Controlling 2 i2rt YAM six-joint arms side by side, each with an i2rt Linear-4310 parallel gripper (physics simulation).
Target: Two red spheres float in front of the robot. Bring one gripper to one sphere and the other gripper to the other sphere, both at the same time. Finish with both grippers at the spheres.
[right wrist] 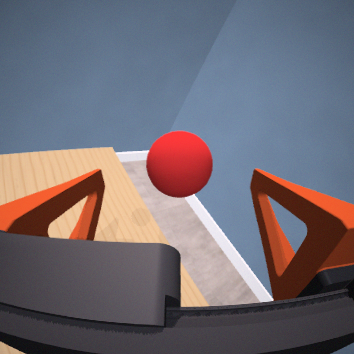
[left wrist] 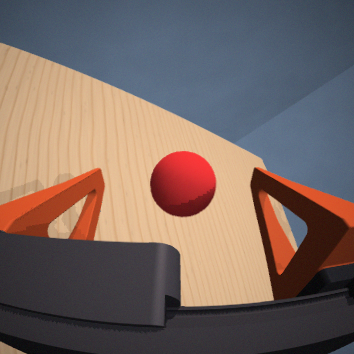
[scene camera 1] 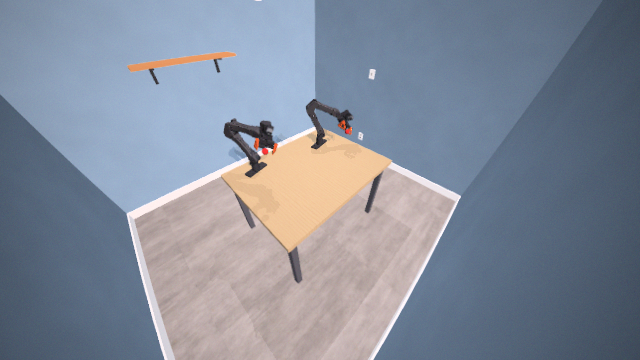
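Pixels of known places: left gripper, between the fingertips: (left wrist: 176, 175) (scene camera 1: 347, 132); right gripper, between the fingertips: (right wrist: 177, 177) (scene camera 1: 265, 152); left arm's base, origin of its link: (scene camera 1: 319, 144); right arm's base, origin of its link: (scene camera 1: 256, 169).
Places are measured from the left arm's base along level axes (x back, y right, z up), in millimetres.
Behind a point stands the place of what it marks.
Note:
One red sphere (scene camera 1: 348, 131) @(z 228, x -299, y -3 mm) (left wrist: 183, 184) @(z 229, x -278, y -26 mm) floats at the left gripper (scene camera 1: 346, 127) @(z 217, x -289, y -12 mm) (left wrist: 177, 171) @(z 217, x -289, y -12 mm). In the left wrist view it shows between the two orange fingertips, close to the middle and level with them or slightly lower. The other red sphere (scene camera 1: 265, 151) @(z 359, x -99, y 746 mm) (right wrist: 179, 164) @(z 360, x -77, y 723 mm) floats at the right gripper (scene camera 1: 266, 147) @(z 342, x -81, y 738 mm) (right wrist: 177, 171) @(z 342, x -81, y 738 mm). In the right wrist view it shows between the fingertips, near the middle and slightly above their line. Both grippers are open, with their fingers wide apart and not pressed on the spheres. The exact depth of each sphere relative to the fingertips is hard to tell.
A wooden table (scene camera 1: 320, 185) @(z 0, x -338, y 496 mm) (left wrist: 125, 130) @(z 0, x -502, y 164 mm) (right wrist: 65, 162) @(z 0, x -445, y 860 mm) lies below both arms, which are mounted along its far edge. An orange shelf (scene camera 1: 182, 61) is on the wall at the upper left. Blue walls stand around the table.

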